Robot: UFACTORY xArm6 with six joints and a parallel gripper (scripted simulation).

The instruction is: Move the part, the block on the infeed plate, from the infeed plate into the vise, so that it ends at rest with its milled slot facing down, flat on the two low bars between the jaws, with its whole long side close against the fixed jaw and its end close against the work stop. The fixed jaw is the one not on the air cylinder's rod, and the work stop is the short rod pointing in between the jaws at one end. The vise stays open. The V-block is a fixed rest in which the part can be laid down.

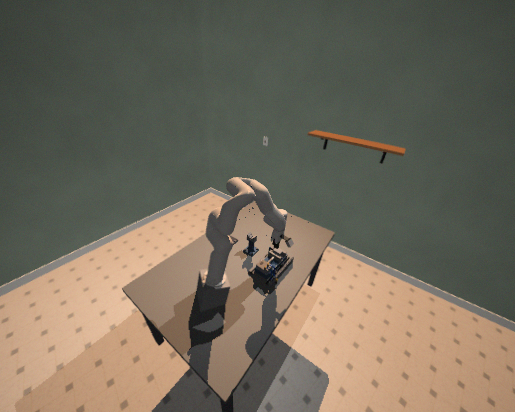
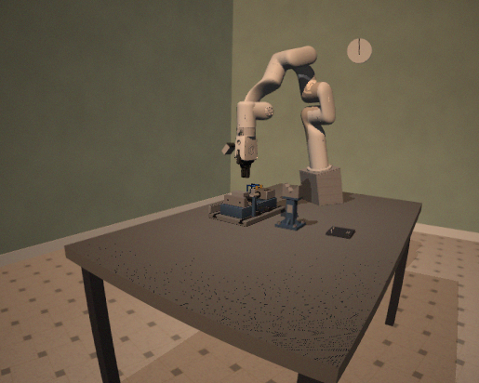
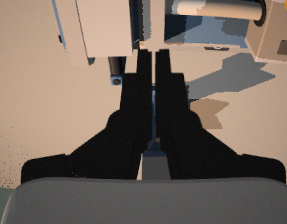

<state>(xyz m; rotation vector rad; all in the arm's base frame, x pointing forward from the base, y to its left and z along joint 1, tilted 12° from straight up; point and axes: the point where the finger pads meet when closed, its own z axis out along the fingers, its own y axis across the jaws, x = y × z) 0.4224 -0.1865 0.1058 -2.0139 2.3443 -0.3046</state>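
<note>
My hand is 90 mm above the part, 30 mm short of it and 10 mm to the left of it. The rest, counted from my hand: air cylinder rod 110 mm below, 50 mm behind, 10 mm to the left; then work stop 90 mm below, 40 mm to the left, 40 mm ahead; then vise base rail 150 mm below, 90 mm to the right, 50 mm behind.
</note>
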